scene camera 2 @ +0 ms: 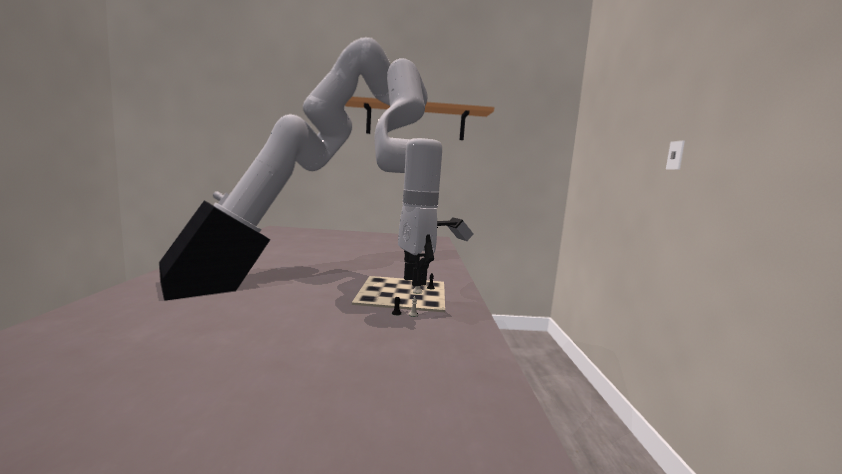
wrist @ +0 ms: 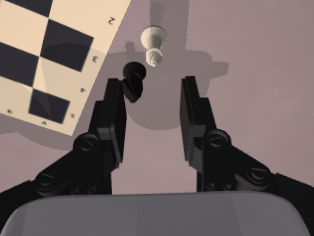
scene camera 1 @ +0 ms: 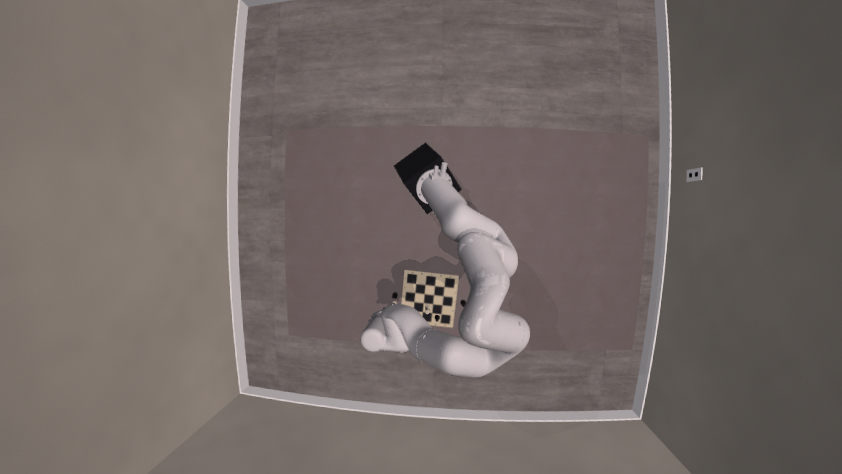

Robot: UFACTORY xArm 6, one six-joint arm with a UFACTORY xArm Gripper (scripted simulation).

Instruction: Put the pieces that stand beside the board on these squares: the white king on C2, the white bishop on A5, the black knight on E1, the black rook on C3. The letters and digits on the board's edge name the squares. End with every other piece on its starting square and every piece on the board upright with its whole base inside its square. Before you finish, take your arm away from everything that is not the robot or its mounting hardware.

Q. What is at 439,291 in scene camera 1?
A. A chessboard.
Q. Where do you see a white bishop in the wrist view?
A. At 153,38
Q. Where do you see a chessboard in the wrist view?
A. At 57,57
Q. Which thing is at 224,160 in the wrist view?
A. My gripper.
